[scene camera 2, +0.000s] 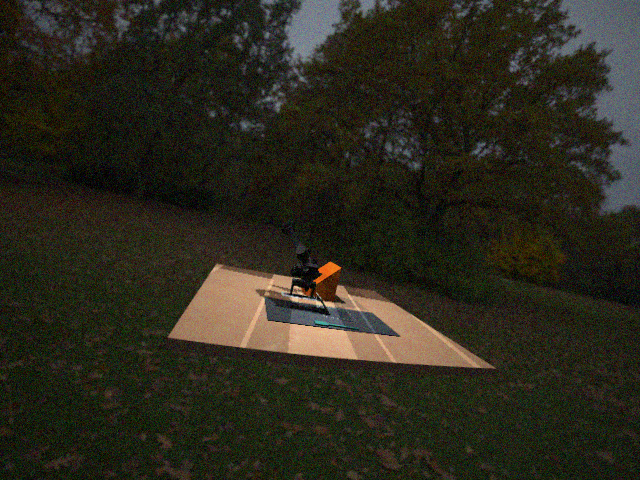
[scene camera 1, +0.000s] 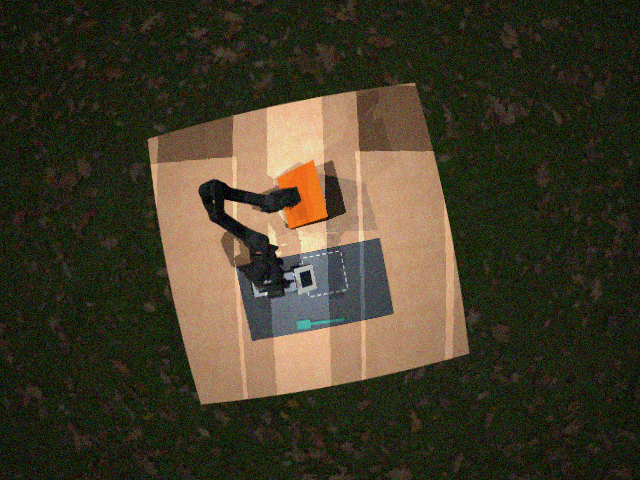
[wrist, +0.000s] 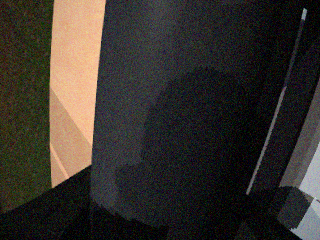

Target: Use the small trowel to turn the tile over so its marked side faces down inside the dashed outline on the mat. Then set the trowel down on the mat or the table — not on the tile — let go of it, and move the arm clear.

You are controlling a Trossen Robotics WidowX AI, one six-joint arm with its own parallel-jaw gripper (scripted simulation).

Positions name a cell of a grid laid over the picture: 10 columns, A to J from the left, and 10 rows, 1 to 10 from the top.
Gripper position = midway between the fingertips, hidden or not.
Note:
In view: the gripper (wrist: F8) and a dark mat (scene camera 1: F7).

